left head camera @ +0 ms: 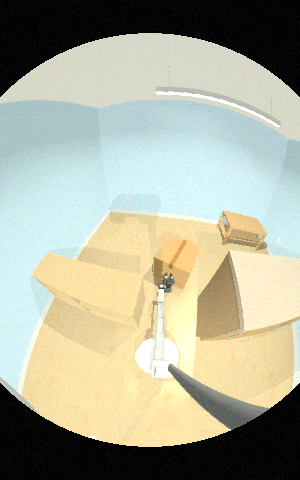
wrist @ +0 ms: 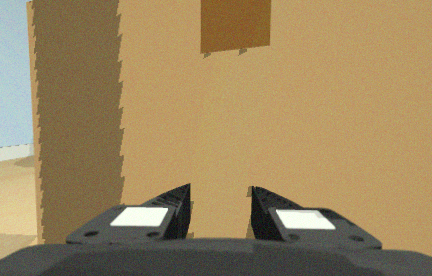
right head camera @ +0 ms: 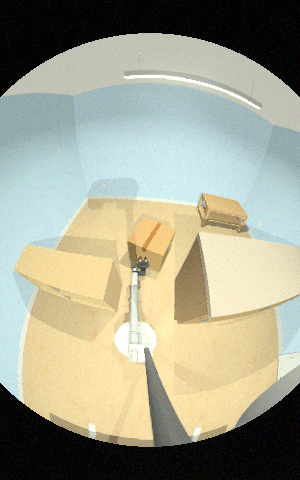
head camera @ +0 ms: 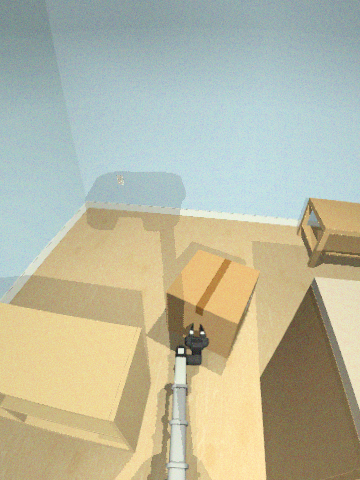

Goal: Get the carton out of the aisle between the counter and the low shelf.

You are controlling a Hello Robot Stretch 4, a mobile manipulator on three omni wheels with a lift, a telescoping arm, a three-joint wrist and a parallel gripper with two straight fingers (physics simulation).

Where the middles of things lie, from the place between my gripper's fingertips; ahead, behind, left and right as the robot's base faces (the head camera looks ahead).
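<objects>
Brown carton (head camera: 214, 292): 3 cm below my hand, 21 cm ahead of it, 11 cm to the right of it.
</objects>
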